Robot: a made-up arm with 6 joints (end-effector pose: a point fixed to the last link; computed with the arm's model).
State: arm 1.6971 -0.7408 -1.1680 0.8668 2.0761 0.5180
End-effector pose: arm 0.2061 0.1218 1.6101 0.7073 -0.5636 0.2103 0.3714
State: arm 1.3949 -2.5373 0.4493 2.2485 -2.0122 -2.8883
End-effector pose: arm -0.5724 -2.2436 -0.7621 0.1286 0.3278 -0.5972 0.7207
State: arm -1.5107 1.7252 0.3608 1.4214 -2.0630 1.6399
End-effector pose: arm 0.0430 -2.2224 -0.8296 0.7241 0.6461 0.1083 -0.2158
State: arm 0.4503 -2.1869 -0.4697 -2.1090 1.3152 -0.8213
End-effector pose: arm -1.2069 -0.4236 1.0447 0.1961 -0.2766 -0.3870 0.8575
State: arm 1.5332 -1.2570 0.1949 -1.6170 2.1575 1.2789
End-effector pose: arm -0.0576 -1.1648 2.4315 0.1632 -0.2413 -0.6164 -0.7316
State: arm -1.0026 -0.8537 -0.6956 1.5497 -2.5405 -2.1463
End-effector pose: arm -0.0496 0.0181 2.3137 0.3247 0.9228 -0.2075 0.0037
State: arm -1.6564 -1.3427 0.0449 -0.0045 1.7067 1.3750
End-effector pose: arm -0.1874 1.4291 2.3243 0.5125 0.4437 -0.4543 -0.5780
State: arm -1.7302 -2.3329 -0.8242 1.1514 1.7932 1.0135
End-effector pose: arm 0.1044 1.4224 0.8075 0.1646 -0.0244 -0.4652 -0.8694
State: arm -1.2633 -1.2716 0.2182 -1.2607 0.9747 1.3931
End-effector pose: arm -0.4909 1.1175 2.4553 0.7060 0.6390 0.2406 -0.1881
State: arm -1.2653 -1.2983 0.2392 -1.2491 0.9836 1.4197
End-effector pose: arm -0.5141 1.1901 2.4296 0.7133 0.6360 0.2211 -0.1942
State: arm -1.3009 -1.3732 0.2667 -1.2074 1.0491 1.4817
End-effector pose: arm -0.5256 1.3686 2.3322 0.7271 0.6383 0.1461 -0.2063
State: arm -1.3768 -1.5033 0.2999 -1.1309 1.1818 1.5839
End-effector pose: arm -0.4858 1.6536 2.1234 0.7445 0.6339 0.0087 -0.2093
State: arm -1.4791 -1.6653 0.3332 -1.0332 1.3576 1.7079
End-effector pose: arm -0.3581 1.9587 1.8093 0.7611 0.6029 -0.1544 -0.1825
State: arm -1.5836 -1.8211 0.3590 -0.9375 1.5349 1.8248
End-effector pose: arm -0.1670 2.1811 1.4631 0.7760 0.5453 -0.2896 -0.1288
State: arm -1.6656 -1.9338 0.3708 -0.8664 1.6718 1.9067
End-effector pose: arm 0.0091 2.2851 1.1952 0.7877 0.4873 -0.3690 -0.0769
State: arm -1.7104 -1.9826 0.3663 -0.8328 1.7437 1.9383
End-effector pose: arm 0.1091 2.3047 1.0820 0.7925 0.4564 -0.4010 -0.0525
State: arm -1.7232 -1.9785 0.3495 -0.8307 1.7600 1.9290
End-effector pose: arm 0.1355 2.2831 1.1033 0.7903 0.4551 -0.4065 -0.0558
